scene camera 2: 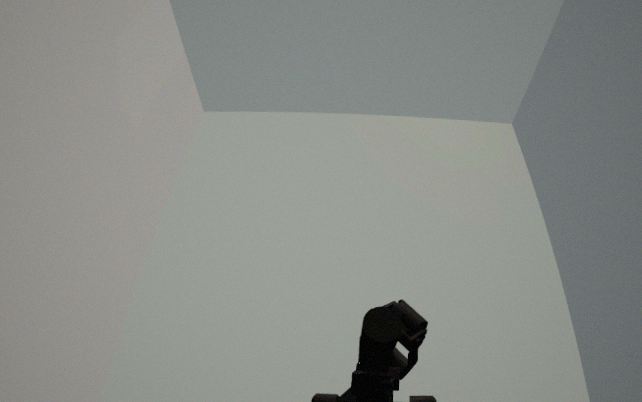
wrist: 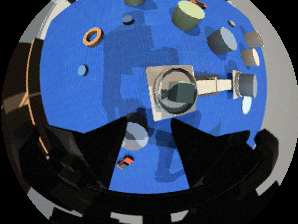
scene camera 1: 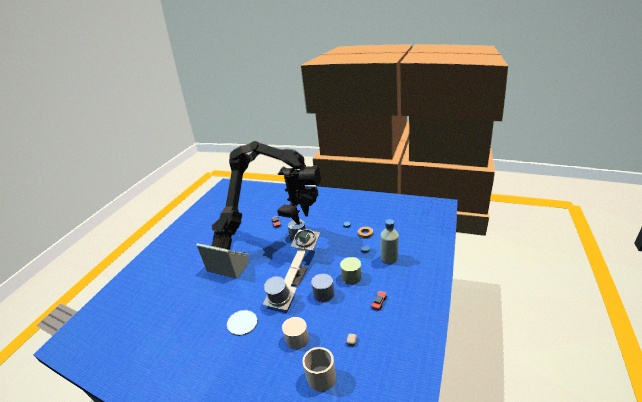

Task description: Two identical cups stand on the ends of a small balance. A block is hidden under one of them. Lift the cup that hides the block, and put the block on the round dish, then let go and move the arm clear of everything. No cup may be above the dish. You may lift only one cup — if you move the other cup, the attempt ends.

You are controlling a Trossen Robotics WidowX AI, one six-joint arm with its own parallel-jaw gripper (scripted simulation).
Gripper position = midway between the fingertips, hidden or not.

Observation:
In view: my gripper (scene camera 1: 302,220) and a balance (scene camera 1: 302,247).
The balance is seen too in the wrist view (wrist: 158,78). My gripper shows as well in the wrist view (wrist: 149,121).

